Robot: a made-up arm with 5 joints.
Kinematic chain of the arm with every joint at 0, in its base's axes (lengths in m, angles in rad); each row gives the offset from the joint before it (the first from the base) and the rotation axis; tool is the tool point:
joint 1: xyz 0 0 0.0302 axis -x
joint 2: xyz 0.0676 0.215 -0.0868 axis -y
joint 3: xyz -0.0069 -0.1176 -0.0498 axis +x
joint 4: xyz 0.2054 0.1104 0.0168 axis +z
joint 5: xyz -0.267 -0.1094 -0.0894 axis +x
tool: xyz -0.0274 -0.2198 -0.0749
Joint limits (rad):
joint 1: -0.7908..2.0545
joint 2: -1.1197..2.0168
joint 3: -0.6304..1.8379
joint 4: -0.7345..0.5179
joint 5: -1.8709..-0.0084
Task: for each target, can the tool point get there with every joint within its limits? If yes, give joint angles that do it. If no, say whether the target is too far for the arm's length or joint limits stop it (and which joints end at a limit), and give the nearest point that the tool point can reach.
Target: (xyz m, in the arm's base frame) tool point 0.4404 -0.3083 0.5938
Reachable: no: joint limits stop it (at a limit: joint 1, joint 4, joint 5) | nearest point 0.2784 -0.2365 0.3117 | short by 0.333 m
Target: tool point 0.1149 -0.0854 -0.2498
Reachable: yes | joints -0.0196 0.6830 0.6221 0.0353 -0.6703
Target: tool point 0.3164 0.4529 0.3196
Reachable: no: joint limits stop it (at a limit: joint 2, joint 3, joint 4, joint 5) | nearest point 0.3123 0.2992 0.2214 | short by 0.182 m
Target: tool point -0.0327 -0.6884 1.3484
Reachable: no: too far | nearest point 0.0388 -0.3001 0.3477 | short by 1.076 m
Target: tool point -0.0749 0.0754 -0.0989
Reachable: yes | joints -0.3200 0.8693 0.2471 -0.2276 -1.4152
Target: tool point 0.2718 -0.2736 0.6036
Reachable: no: joint limits stop it (at a limit: joint 1, joint 4, joint 5) | nearest point 0.1948 -0.2273 0.3497 | short by 0.269 m
